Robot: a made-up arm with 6 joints.
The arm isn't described. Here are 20 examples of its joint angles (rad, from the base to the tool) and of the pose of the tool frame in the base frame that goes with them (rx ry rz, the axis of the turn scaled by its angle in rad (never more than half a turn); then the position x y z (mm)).
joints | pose
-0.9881 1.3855 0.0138 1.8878 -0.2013 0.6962 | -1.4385 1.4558 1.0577 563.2 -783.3 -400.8
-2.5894 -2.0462 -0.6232 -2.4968 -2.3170 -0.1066 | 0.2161 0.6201 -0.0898 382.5 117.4 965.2
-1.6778 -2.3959 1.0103 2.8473 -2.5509 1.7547 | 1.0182 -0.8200 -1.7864 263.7 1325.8 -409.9
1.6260 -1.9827 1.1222 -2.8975 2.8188 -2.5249 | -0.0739 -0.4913 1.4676 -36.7 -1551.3 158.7
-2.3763 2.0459 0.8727 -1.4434 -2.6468 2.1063 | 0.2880 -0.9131 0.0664 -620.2 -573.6 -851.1
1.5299 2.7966 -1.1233 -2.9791 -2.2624 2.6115 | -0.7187 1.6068 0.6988 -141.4 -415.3 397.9
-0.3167 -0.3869 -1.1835 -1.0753 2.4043 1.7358 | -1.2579 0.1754 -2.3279 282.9 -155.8 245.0
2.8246 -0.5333 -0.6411 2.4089 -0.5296 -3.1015 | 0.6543 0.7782 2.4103 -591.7 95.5 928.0
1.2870 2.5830 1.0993 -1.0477 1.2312 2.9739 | -2.8813 -0.3286 0.4745 152.7 298.7 -1144.5
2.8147 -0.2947 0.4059 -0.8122 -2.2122 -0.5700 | 1.9806 -1.0217 -1.9365 -516.6 266.7 1539.2
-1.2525 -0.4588 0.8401 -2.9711 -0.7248 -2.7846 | -1.6549 -1.5020 -1.1556 109.2 65.3 1859.4
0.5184 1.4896 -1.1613 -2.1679 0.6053 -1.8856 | 0.7225 -1.0668 -1.9441 -207.5 -36.8 71.8
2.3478 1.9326 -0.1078 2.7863 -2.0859 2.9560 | 0.0885 -0.0163 2.0393 -258.2 94.1 -724.6
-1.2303 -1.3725 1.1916 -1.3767 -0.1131 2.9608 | 1.6223 1.1282 1.7535 -481.5 1286.4 1108.6
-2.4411 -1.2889 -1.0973 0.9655 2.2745 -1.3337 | -0.7938 -0.2841 -0.1390 -234.9 -104.3 830.5
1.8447 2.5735 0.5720 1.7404 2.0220 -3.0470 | 0.4225 -2.6206 0.5888 -43.9 77.8 -1102.0
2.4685 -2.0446 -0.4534 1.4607 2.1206 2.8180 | 0.7658 0.0059 -2.1456 590.3 -453.0 984.7
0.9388 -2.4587 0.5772 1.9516 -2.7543 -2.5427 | -1.8547 -0.3656 0.6147 -843.3 -1072.4 -177.0
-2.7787 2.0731 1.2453 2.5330 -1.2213 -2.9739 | 0.4382 0.3116 2.9005 -1154.0 -548.8 -597.4
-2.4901 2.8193 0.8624 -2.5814 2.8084 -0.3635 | 1.0371 -1.3006 1.3571 223.1 35.9 -1112.5
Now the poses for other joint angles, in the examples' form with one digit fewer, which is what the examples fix.
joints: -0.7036 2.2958 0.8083 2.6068 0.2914 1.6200
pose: 2.103 0.650 -2.080 563 -335 -1005
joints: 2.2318 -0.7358 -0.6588 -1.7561 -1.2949 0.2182
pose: 0.121 -1.711 -2.099 -316 369 812
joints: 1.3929 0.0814 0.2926 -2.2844 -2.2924 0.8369
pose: -0.385 -0.243 -2.354 93 984 1138
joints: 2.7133 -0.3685 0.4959 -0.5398 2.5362 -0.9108
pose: -2.540 0.262 0.361 -329 269 1659
